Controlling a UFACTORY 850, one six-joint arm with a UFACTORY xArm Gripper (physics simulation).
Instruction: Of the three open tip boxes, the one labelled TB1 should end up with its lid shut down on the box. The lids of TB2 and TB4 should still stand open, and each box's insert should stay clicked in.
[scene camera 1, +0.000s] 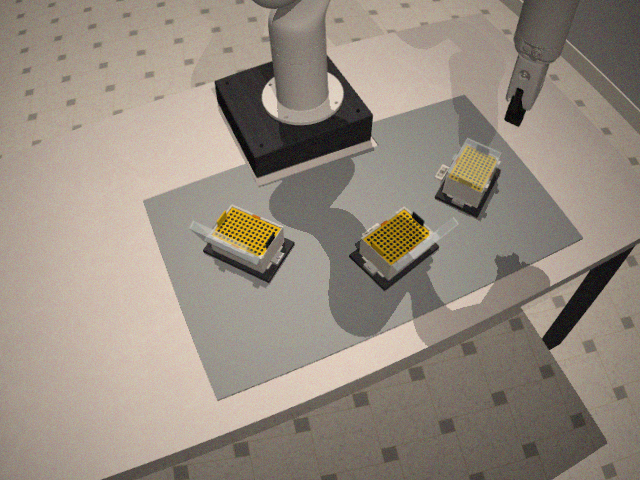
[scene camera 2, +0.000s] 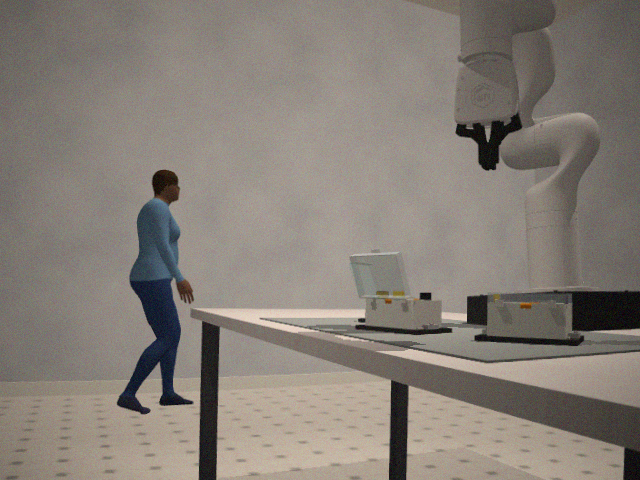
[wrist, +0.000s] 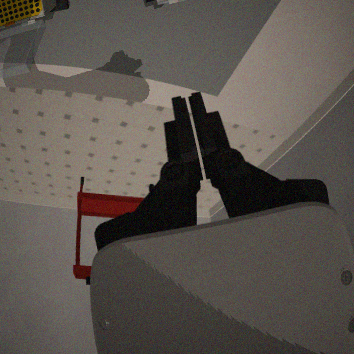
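Observation:
Three white tip boxes with yellow inserts stand on dark bases; their labels are not readable. The right-back box (scene camera 1: 462, 196) (scene camera 2: 529, 321) has its clear lid lying down over its insert; whether it is fully latched I cannot tell. The middle box (scene camera 1: 395, 237) (scene camera 2: 400, 314) has its clear lid (scene camera 1: 447, 229) (scene camera 2: 381, 273) standing open. The left box (scene camera 1: 247, 230) also has its clear lid (scene camera 1: 199, 230) open. Their inserts look seated level. My gripper (scene camera 1: 513, 121) (scene camera 2: 487, 166) (wrist: 189, 111) is shut and empty, high up and to the right of the right-back box, touching nothing.
The boxes stand on a grey mat (scene camera 1: 248, 335) on the pale table (scene camera 1: 93, 258). The arm's black base block (scene camera 1: 237, 121) (scene camera 2: 604, 310) is behind the mat. A person (scene camera 2: 155, 242) stands beyond the table. A red frame (wrist: 105, 205) shows in the wrist view.

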